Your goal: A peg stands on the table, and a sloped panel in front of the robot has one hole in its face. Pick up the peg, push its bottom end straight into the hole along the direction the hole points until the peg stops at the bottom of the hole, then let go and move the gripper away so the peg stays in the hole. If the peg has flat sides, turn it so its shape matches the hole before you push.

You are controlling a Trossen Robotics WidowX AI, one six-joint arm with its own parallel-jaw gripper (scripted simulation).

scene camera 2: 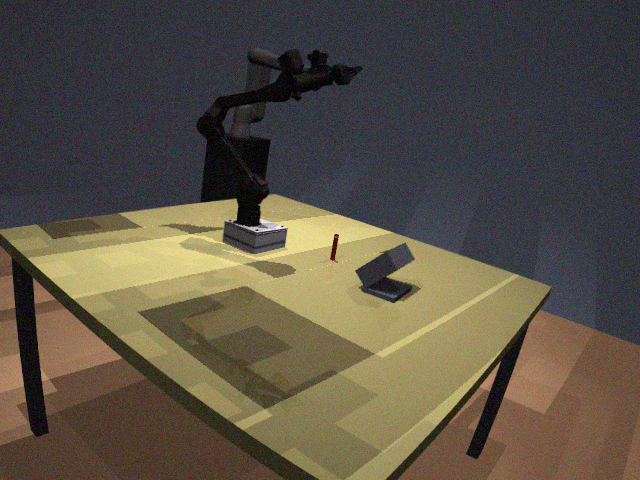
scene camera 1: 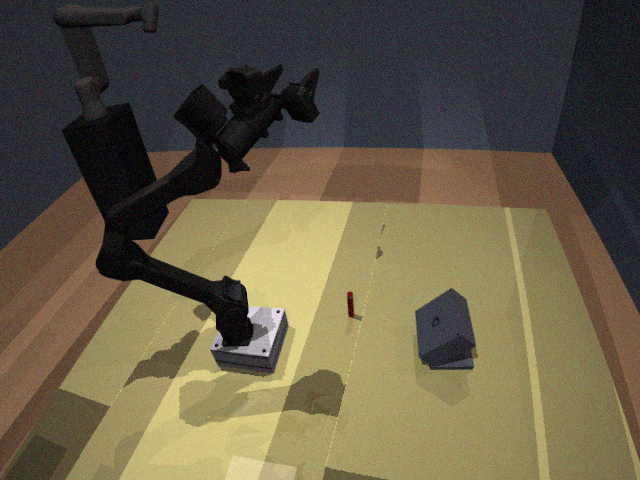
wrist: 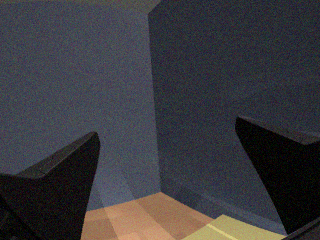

Path:
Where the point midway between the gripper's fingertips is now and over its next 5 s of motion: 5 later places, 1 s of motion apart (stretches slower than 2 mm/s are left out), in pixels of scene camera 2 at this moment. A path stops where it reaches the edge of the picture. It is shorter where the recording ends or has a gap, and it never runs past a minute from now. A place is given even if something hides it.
My gripper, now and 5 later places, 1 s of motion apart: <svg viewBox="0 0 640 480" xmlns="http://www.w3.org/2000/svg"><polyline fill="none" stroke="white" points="355,67 384,117 383,172 359,213 338,229 335,244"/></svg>

